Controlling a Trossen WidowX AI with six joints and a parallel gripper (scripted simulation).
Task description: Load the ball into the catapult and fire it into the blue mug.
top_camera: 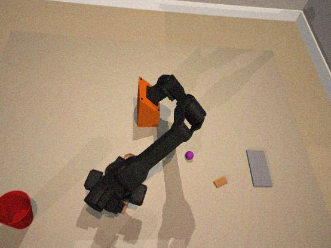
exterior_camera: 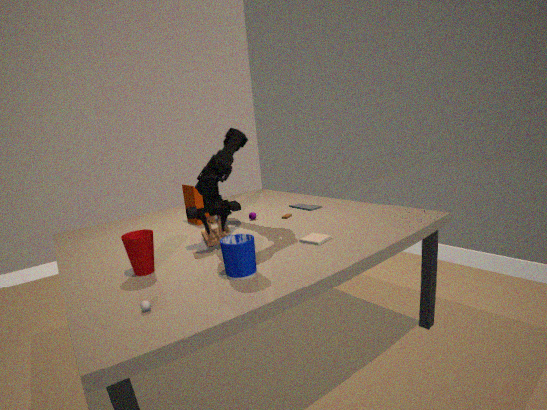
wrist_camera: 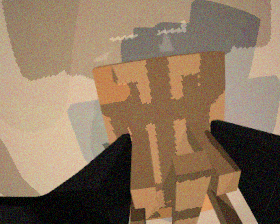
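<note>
The purple ball is 260 mm to the left of my gripper tip, 180 mm behind it and 20 mm below it. From my gripper tip the other things lie so: blue mug (300 mm ahead, 70 mm to the right, 10 mm below); red cup (290 mm to the right, 70 mm ahead, 10 mm below); wooden catapult (60 mm behind, 40 mm to the left, 20 mm above).
</note>
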